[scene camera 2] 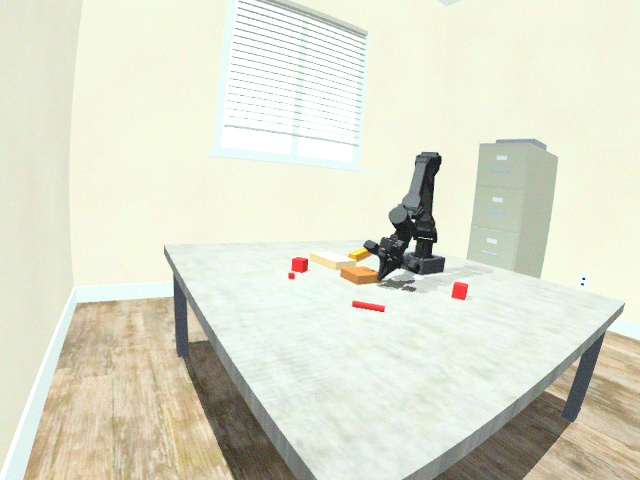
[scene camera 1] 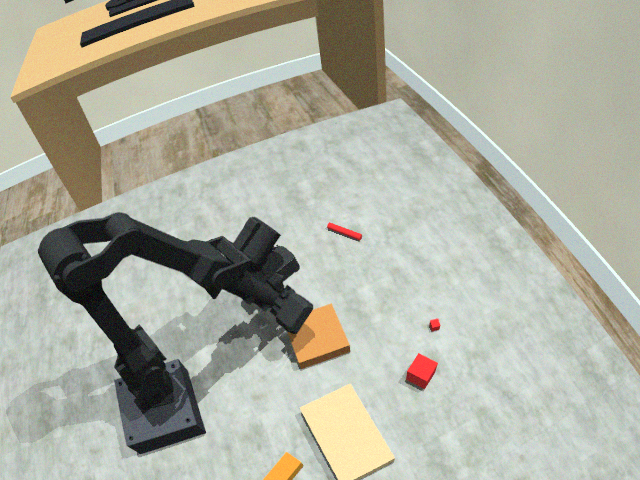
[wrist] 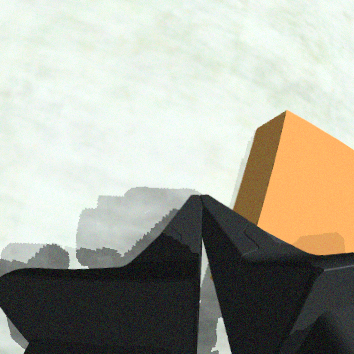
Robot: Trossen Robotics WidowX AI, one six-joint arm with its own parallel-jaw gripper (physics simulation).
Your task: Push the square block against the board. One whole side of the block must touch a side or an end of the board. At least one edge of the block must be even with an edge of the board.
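Frame: origin at the arm's base, x ahead, y left, z up, level; centimetres.
Seen in the pictures: gripper, fingertip midpoint: (scene camera 2: 378, 280) (wrist: 198, 202); arm's base at its link origin: (scene camera 2: 423, 256) (scene camera 1: 155, 390).
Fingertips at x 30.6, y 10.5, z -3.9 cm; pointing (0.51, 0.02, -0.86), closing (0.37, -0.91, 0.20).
Offsets run from my fingertips to a thing's top centre.
The square block, a flat orange block @(dx +1.2, dy -7.4, dz +1.2 cm) (scene camera 1: 325, 335) (scene camera 2: 357, 274) (wrist: 305, 190), lies on the table. The board, cream and rectangular @(dx -0.5, dy -28.0, dz +1.2 cm) (scene camera 1: 346, 434) (scene camera 2: 330, 259), lies flat, nearer the bottom of the scene camera 1 view. A strip of table separates the block from the board's near-facing end, and the two facing edges are slightly out of parallel. The board does not show in the wrist view. My gripper (scene camera 2: 381, 279) (wrist: 198, 202) is shut and empty. It is low beside the block, on the side away from the large red cube. Whether it touches the block is unclear.
A red cube @(dx +16.0, dy -22.1, dz +2.3 cm) (scene camera 1: 421, 370) (scene camera 2: 299, 264) and a tiny red cube @(dx +22.8, dy -13.9, dz -0.1 cm) (scene camera 1: 434, 324) (scene camera 2: 291, 275) lie beyond the block. A red stick @(dx +15.3, dy +15.2, dz -0.3 cm) (scene camera 1: 344, 231) (scene camera 2: 368, 305), another red cube @(dx -17.4, dy +18.1, dz +2.3 cm) (scene camera 2: 459, 290) and a yellow-orange bar @(dx -19.2, dy -35.2, dz +1.4 cm) (scene camera 1: 285, 467) (scene camera 2: 358, 253) also lie on the table.
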